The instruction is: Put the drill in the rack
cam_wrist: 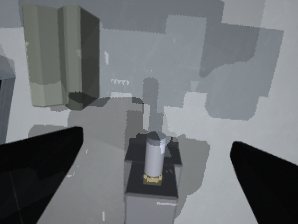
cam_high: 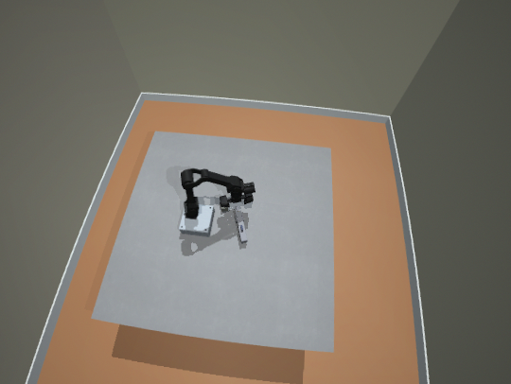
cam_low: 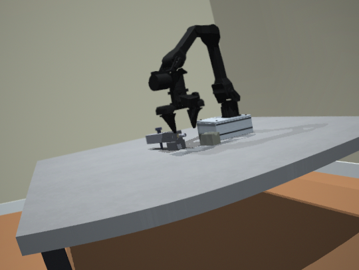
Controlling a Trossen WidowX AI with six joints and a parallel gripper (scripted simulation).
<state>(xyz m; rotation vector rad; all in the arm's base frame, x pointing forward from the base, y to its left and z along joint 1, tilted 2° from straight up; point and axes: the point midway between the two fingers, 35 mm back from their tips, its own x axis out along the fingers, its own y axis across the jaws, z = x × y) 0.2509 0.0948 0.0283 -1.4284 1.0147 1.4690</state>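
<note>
Now: the drill 2 cm ahead of my gripper tip, 6 cm to the right of it and 2 cm below it. From my gripper tip the other things lie so: dark blue key: 5 cm ahead, 14 cm to the right, 1 cm below; rack: 8 cm behind, 1 cm to the left, 5 cm below.
</note>
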